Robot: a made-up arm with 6 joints.
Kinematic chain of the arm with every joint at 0, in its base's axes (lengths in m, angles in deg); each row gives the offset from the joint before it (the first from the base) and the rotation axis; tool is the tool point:
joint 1: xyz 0 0 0.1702 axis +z
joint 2: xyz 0 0.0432 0 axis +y
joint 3: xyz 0 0 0.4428 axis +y
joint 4: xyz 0 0 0.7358 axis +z
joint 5: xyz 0 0 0 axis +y
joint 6: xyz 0 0 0.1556 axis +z
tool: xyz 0 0 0
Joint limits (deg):
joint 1: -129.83..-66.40
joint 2: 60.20..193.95
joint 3: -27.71..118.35
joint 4: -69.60..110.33
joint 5: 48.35..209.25
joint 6: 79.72..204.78
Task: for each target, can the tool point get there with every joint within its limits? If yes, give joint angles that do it. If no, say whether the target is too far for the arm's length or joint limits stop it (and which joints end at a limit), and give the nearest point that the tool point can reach.
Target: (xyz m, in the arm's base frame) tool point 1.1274 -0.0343 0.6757
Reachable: no: joint limits stop it (at a limit: joint 1, joint 2, joint 3) | nearest point 0.5607 0.3896 0.3075 | short by 0.798 m
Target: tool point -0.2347 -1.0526 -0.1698
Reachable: yes | joints -102.68 95.40 7.98 -16.09 107.35 169.03
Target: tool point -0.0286 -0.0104 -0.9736
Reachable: yes | joints -113.28 157.96 22.36 -24.84 90.59 112.66
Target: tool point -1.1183 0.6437 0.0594
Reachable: no: joint limits stop it (at a limit: joint 1, joint 2, joint 4) | nearest point -0.4276 0.7392 -0.0053 | short by 0.700 m
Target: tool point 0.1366 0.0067 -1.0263
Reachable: yes | joints -103.68 183.09 -11.73 34.48 87.14 153.49
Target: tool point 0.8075 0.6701 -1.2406
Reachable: no: too far | nearest point 0.5368 0.4454 -0.8733 | short by 0.509 m
